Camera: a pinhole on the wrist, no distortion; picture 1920 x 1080 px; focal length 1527.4 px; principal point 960.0 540.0 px. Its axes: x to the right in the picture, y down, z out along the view. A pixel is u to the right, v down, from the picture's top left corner.
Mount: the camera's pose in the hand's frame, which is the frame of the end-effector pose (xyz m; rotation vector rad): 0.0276 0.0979 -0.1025 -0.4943 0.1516 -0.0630
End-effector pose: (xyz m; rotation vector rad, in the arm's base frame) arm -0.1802 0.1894 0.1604 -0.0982 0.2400 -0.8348
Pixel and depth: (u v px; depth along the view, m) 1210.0 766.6 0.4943
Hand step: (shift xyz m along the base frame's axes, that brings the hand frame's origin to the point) 0.4700 0.1157 0.1710
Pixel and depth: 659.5 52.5 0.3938
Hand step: 0.2136 0.1090 0.2659
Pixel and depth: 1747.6 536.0 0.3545
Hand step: 0.3933 -0.0343 0.0870
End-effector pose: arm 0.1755 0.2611 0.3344 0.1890 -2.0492 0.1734
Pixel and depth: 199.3 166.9 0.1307
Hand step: -0.0509 0.1281 -0.0365
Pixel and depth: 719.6 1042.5 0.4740
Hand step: -0.3230 0.4014 -0.1036
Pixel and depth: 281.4 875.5 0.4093
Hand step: -0.2430 0.3346 -0.1994
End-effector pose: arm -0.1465 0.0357 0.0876 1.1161 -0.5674 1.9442
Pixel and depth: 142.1 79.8 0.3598
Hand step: 0.0187 -0.3555 0.0554
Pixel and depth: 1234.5 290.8 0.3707
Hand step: -0.0966 -0.2262 0.2545
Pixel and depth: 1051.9 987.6 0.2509
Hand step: -0.2126 -0.1795 0.1155
